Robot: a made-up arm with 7 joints.
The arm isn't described. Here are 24 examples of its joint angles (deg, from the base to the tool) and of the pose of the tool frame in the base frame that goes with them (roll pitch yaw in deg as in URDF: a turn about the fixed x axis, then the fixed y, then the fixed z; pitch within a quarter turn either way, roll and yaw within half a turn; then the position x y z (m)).
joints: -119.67 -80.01 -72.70 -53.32 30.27 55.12 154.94
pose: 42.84 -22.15 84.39 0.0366 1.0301 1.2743
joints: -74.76 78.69 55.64 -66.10 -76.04 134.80 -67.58
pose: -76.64 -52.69 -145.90 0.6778 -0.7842 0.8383
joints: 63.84 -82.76 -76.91 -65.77 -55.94 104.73 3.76
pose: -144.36 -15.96 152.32 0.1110 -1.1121 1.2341
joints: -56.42 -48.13 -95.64 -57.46 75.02 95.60 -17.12
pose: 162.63 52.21 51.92 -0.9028 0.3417 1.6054
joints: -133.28 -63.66 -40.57 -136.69 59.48 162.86 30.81
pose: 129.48 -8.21 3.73 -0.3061 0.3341 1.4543
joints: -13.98 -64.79 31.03 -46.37 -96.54 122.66 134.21
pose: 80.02 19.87 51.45 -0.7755 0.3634 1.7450
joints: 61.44 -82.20 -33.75 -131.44 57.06 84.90 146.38
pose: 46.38 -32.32 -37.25 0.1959 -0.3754 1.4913
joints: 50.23 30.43 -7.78 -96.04 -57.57 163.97 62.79
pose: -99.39 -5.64 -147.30 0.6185 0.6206 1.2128
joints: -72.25 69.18 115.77 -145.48 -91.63 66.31 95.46
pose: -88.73 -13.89 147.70 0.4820 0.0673 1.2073
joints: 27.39 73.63 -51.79 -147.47 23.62 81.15 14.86
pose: 0.73 -10.29 -4.45 0.3212 -0.3226 0.6930
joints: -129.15 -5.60 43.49 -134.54 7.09 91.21 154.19
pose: -90.87 -17.16 -70.72 0.0043 -0.5694 1.2567
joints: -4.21 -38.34 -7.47 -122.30 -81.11 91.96 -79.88
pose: 51.80 -50.27 92.25 0.2494 -0.1608 1.6314
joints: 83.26 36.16 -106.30 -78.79 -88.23 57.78 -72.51
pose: 21.95 -10.11 60.03 0.6152 0.1598 1.7174
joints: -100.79 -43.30 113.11 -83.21 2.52 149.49 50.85
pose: -111.79 4.22 170.27 0.7018 0.5786 1.4179
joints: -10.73 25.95 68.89 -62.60 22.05 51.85 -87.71
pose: -120.87 -5.75 -9.93 0.6116 0.3599 1.7074
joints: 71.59 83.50 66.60 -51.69 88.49 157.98 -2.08
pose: 100.20 -25.83 -72.38 -0.0450 1.0547 0.8272
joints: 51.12 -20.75 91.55 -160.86 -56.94 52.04 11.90
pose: 36.63 9.39 -155.93 -0.2822 0.2195 1.0219
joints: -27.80 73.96 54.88 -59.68 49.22 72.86 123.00
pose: 27.77 -9.07 -33.26 1.0280 -0.1029 0.9071
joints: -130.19 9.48 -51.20 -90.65 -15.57 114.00 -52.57
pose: -65.11 -54.85 24.19 -0.7701 -0.0879 1.5752
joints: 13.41 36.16 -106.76 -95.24 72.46 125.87 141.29
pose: 57.77 -73.13 131.22 0.2912 -0.6144 1.5940
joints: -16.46 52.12 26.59 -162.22 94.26 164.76 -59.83
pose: 134.82 -73.06 -99.19 0.2807 -0.0031 0.7018
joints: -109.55 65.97 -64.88 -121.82 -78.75 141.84 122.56
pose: -58.08 27.67 -25.64 -0.7405 -0.2562 0.8595
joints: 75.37 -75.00 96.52 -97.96 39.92 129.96 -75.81
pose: -25.45 -61.57 -0.29 -0.8239 -0.4855 1.0857
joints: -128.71 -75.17 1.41 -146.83 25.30 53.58 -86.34
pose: -128.90 -27.12 166.73 0.0177 -0.0156 1.4942
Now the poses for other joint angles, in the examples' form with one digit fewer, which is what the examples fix.
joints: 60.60 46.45 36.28 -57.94 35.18 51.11 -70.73
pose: -150.0 13.3 23.1 0.178 0.951 1.333
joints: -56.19 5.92 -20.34 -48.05 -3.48 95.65 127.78
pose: 177.9 -48.6 38.1 0.085 -0.548 1.962
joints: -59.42 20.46 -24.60 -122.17 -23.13 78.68 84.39
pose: -45.0 -9.6 -16.9 0.030 -0.753 1.085
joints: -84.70 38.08 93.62 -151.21 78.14 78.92 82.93
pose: 42.1 6.1 -40.0 0.432 0.003 1.048
